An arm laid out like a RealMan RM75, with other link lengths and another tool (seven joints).
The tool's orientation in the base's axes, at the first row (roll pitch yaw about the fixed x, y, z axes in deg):
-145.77, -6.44, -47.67
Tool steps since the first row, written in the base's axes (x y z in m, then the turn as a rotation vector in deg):
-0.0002, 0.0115, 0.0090, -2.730, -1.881, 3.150
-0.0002, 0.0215, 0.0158, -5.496, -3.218, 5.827
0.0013, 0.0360, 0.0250, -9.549, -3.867, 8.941
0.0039, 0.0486, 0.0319, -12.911, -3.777, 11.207
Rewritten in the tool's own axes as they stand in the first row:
-0.0076, -0.0119, -0.0039, -0.092, 0.927, -4.477
-0.0142, -0.0217, -0.0064, -0.660, 1.810, -8.414
-0.0228, -0.0364, -0.0087, -2.546, 2.767, -13.113
-0.0295, -0.0494, -0.0093, -4.608, 3.358, -16.554

